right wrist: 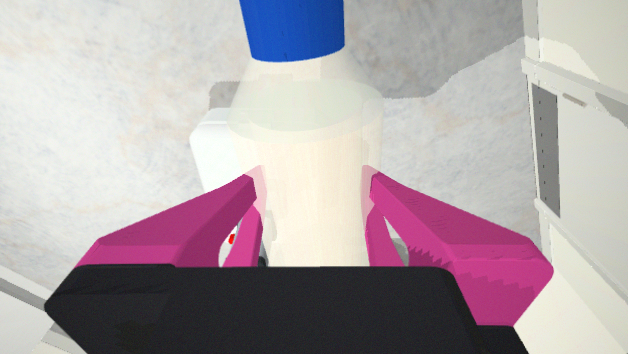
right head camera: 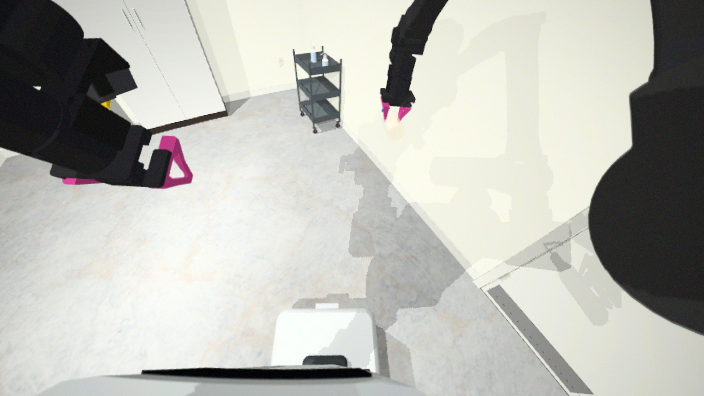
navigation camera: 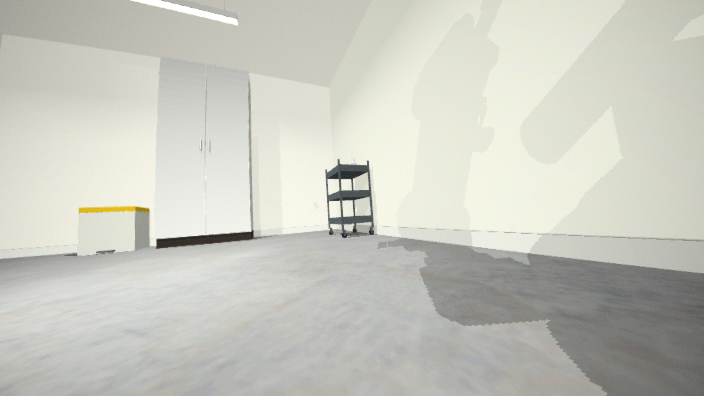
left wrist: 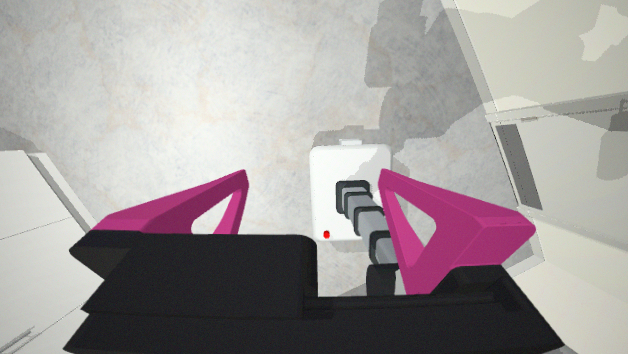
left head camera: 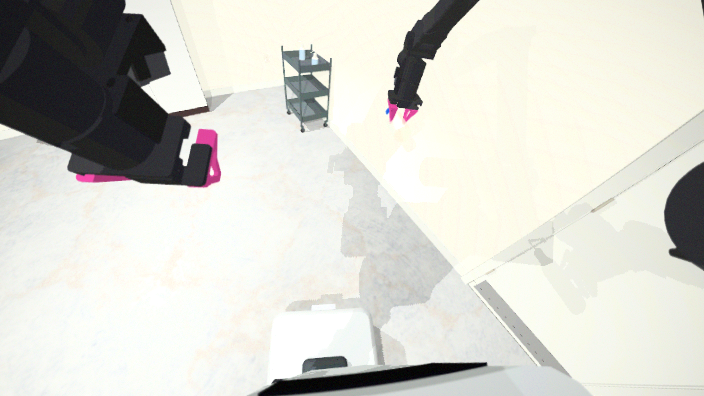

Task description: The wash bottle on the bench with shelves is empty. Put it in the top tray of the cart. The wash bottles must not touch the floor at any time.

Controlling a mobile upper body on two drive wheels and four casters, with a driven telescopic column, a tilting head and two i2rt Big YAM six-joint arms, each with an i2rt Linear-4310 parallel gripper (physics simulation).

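Places are measured from the left arm's base along level axes (x left, y back, z up), in metres.
Pixels of known places: left gripper, between the fingertips: (right head camera: 162,177) (left wrist: 313,176) (left head camera: 184,175); right gripper, between the fingertips: (right wrist: 313,176) (right head camera: 391,122) (left head camera: 396,123).
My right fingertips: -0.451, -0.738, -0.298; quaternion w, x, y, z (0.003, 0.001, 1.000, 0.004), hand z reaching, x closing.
Ahead of a thing's pixels: the offset from my right fingertips to its top centre, as dx, dy, dz. "pt": to the spot under its first point.
My right gripper (left head camera: 398,120) (right head camera: 393,119) (right wrist: 313,176) is shut on the pale, see-through wash bottle @(+0.001, -0.022, +0.050) (left head camera: 405,138) (right head camera: 395,131) (right wrist: 312,220), whose blue cap @(+0.006, -0.067, +0.017) (right wrist: 296,30) shows at the top of the right wrist view. The bottle is held in the air, in front of the wall in the head views. My left gripper (left head camera: 149,177) (right head camera: 127,181) (left wrist: 313,176) is open and empty. The dark three-tier cart stands farther off by the far corner. Its top tray @(pt +0.307, -1.589, -0.419) (left head camera: 316,68) (right head camera: 328,70) (navigation camera: 357,168) holds two small bluish bottles @(+0.472, -1.908, -0.274) (left head camera: 302,54) @(+0.332, -1.645, -0.274) (right head camera: 325,60). The bench with shelves does not show.
A tall white cabinet (left head camera: 182,60) (right head camera: 160,65) (navigation camera: 180,150) stands left of the cart. A white bin with a yellow rim (navigation camera: 106,232) is farther left. A wall runs along the right side. My white base (left head camera: 322,332) (right head camera: 320,332) (left wrist: 327,167) is low in the head views.
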